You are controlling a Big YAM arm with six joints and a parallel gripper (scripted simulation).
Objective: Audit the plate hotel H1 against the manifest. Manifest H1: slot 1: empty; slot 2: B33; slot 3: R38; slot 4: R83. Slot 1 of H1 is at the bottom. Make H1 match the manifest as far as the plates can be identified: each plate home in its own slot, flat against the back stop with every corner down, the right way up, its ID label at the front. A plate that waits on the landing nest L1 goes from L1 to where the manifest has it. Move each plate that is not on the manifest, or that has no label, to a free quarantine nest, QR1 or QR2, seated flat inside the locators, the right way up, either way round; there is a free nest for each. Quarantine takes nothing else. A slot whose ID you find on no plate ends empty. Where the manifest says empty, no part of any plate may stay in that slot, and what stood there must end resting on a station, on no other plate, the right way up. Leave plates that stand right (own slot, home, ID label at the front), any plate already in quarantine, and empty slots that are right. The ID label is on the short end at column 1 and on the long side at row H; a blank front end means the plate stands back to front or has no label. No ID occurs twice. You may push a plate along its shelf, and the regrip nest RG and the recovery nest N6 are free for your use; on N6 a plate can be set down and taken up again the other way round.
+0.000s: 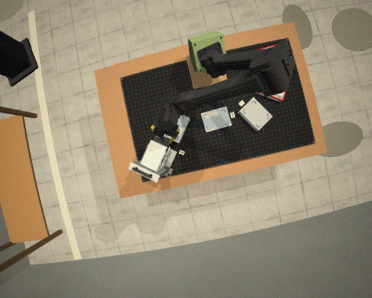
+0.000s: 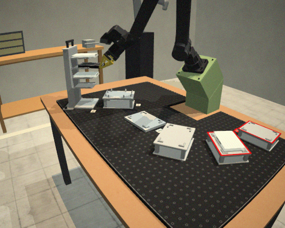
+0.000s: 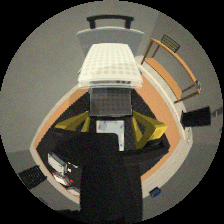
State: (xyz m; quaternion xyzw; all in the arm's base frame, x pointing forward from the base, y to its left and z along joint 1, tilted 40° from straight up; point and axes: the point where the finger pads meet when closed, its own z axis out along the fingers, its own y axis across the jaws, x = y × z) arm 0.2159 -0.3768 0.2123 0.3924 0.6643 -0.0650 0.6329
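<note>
The dark plate is 5 cm to the right of my hand and 4 cm ahead of it. Round my hand: flat nest: 31 cm to the left, 22 cm below, 2 cm ahead; plate hotel H1: 13 cm to the right, 11 cm ahead, 6 cm below; N6 tag: 41 cm to the left, 22 cm below, 4 cm ahead.
</note>
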